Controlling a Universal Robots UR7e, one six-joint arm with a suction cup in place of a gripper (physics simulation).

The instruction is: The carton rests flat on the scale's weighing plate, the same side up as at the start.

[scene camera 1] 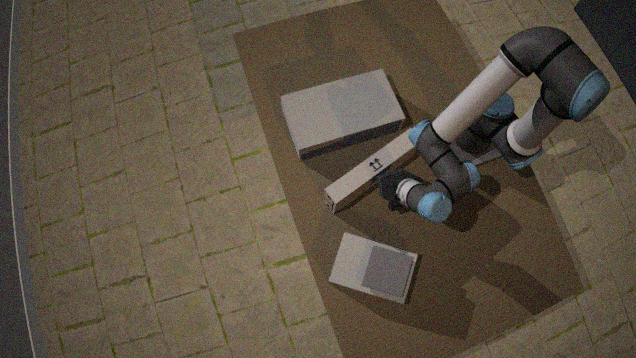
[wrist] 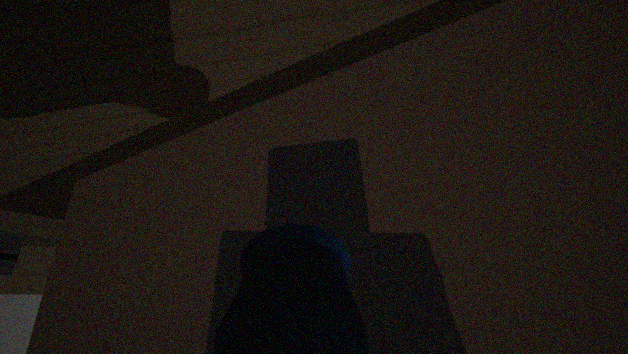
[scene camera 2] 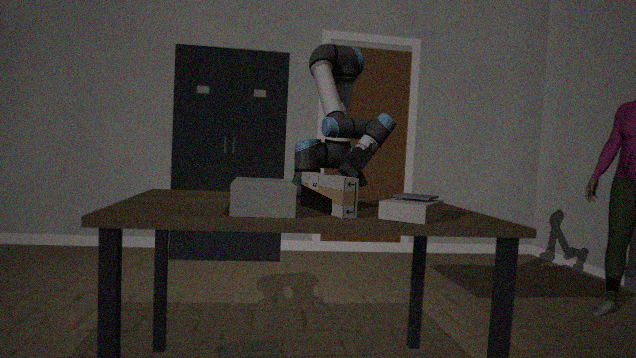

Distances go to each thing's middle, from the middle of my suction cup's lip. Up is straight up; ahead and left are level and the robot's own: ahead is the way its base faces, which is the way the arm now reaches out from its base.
Scene:
The carton (scene camera 1: 354, 183) is 1 cm ahead of my suction cup, 5 cm to the right of it and 4 cm below it. From my suction cup the other things lie so: scale (scene camera 1: 362, 265) 14 cm ahead, 22 cm to the left, 7 cm below; then large white box (scene camera 1: 321, 119) 27 cm to the right, 5 cm below.

